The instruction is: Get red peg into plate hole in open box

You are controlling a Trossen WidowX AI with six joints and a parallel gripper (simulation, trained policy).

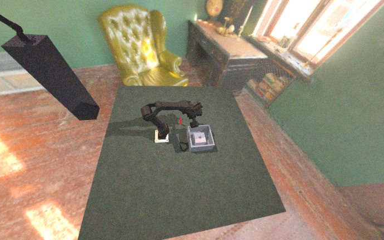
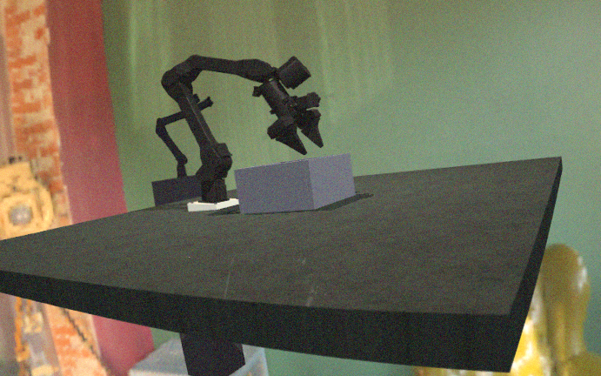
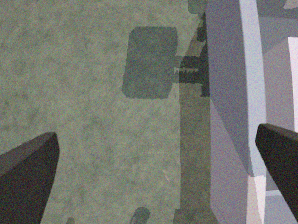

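Now: gripper tip 12 cm past the red peg, 4 cm to the right of it and 8 cm above it. From my gripper tip the other things lie so: grey box: 2 cm ahead, 14 cm to the right, 9 cm below.
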